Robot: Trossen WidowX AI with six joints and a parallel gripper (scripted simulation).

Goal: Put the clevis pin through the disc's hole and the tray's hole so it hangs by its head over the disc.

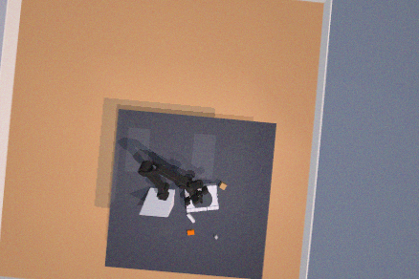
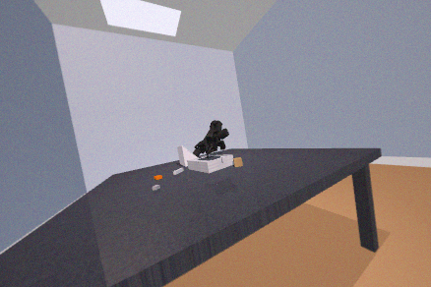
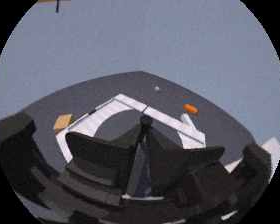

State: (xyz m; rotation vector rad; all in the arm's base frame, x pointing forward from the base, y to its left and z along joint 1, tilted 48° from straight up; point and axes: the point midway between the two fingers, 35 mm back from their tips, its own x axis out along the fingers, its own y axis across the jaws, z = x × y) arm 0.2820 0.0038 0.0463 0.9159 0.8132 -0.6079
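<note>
Now: the rimmed tray 1 cm behind my gripper tip, 1 cm to the left of it and 5 cm below it. Also, from my gripper tip: clevis pin (1 cm below); grey aluminium disc (3 cm below); tan block (15 cm ahead, 12 cm to the left, 7 cm below).
</note>
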